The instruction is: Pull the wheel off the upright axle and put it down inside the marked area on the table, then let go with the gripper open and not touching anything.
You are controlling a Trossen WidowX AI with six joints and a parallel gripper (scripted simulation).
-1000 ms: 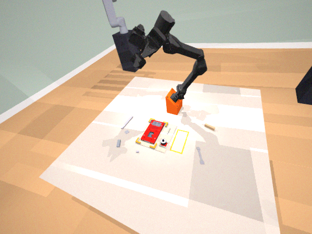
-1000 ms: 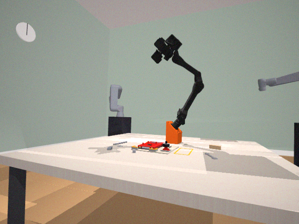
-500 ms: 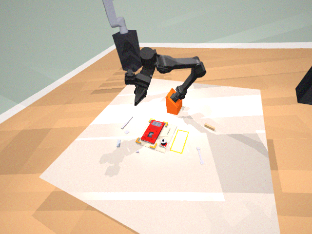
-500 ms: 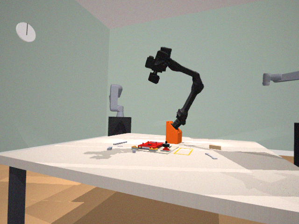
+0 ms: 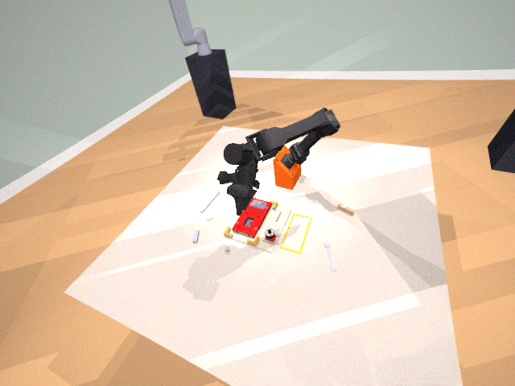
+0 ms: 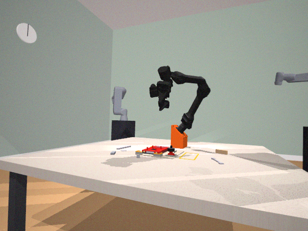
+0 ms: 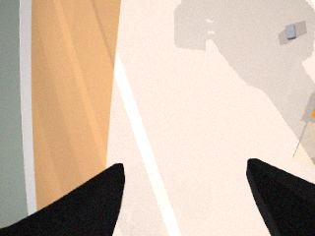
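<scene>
The black wheel is 100 mm behind my gripper tip, 30 mm to the left of it and 230 mm below it. Also, from my gripper tip: wooden block: 370 mm behind, 270 mm to the left, 260 mm below.
</scene>
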